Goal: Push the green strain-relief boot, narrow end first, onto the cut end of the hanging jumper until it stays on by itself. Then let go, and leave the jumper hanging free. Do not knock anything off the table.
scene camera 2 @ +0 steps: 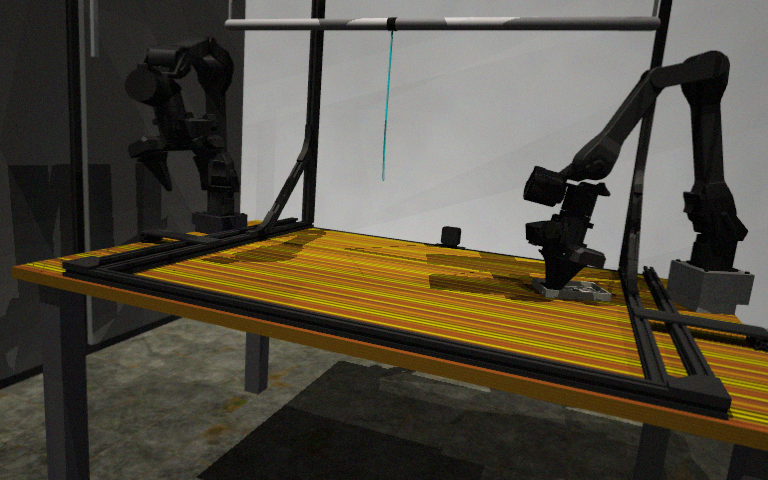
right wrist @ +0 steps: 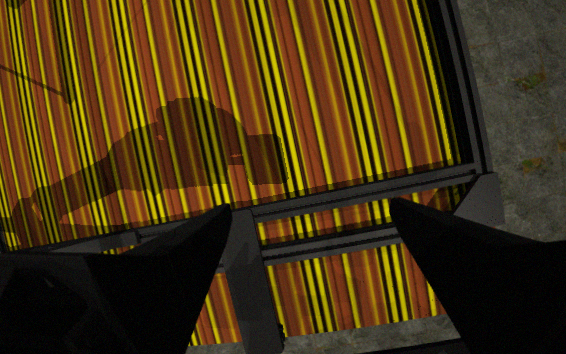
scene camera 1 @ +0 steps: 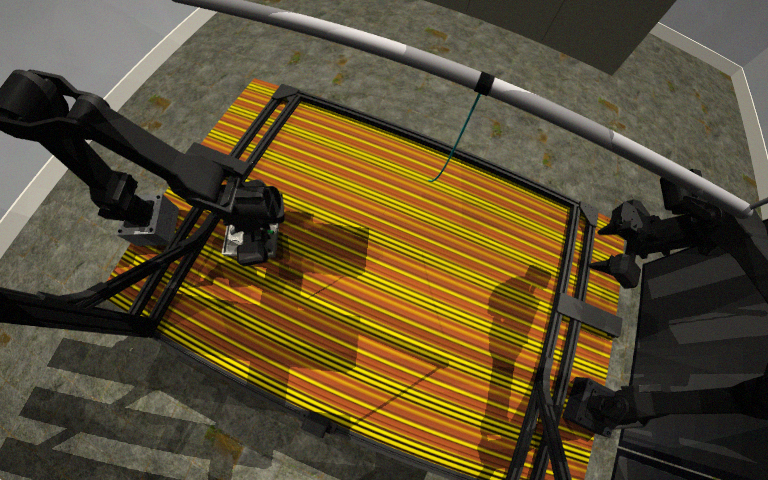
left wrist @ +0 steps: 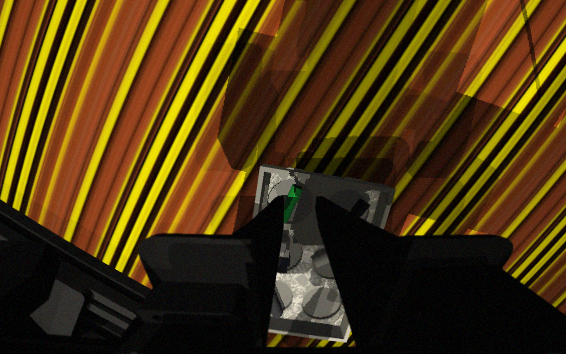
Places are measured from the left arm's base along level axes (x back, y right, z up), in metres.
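Pixels of known places: left gripper, between the fingertips: (scene camera 1: 268,233) (left wrist: 299,202); right gripper, between the fingertips: (scene camera 2: 189,188) (right wrist: 309,208) (scene camera 1: 593,249); left arm's base, origin of its link: (scene camera 2: 711,267) (scene camera 1: 139,214); right arm's base, origin of its link: (scene camera 2: 220,213) (scene camera 1: 599,407).
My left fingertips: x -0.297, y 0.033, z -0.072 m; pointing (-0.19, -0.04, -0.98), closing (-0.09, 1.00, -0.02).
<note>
For each thing: its top centre in the pictures, then the offset to it from my left fingertips. "pt": a spot on its surface instead.
- green boot, centre of its top: (left wrist: 290,205) (scene camera 1: 267,230) dx +0.002, dy -0.006, dz +0.003 m
- tray, centre of its top: (left wrist: 309,266) (scene camera 2: 570,285) (scene camera 1: 250,237) dx +0.042, dy +0.011, dz +0.009 m
- teal jumper, a spot on its surface: (scene camera 1: 471,114) pt dx -0.347, dy +0.022, dz +0.417 m
- black clamp, centre of its top: (scene camera 1: 487,75) (scene camera 2: 393,17) dx -0.346, dy +0.021, dz +0.475 m
- black piece, centre of its top: (left wrist: 355,219) dx +0.006, dy +0.038, dz +0.005 m
- grey cylinder, centre of its top: (left wrist: 331,259) dx +0.038, dy +0.027, dz +0.005 m
The green boot (left wrist: 293,200) (scene camera 1: 271,231) lies in the tray (left wrist: 310,328) (scene camera 2: 577,294), in the compartment at its upper left in the left wrist view. My left gripper (left wrist: 299,202) (scene camera 2: 557,286) is down at the tray, partly open, with a narrow gap between its fingertips. One fingertip overlaps part of the boot in the left wrist view; the boot is not between the fingers. The teal jumper (scene camera 1: 471,114) (scene camera 2: 387,107) hangs free, its lower end above the table. My right gripper (scene camera 1: 595,247) (right wrist: 309,208) is wide open and empty, at the table's right side in scene camera 1.
The jumper hangs from a black clamp (scene camera 1: 484,83) (scene camera 2: 391,23) on a grey pipe (scene camera 1: 351,33) (scene camera 2: 283,23). The tray also holds a black piece (left wrist: 360,207) and a grey cylinder (left wrist: 326,264). Black rails (scene camera 1: 430,141) (scene camera 2: 339,316) frame the striped table.
</note>
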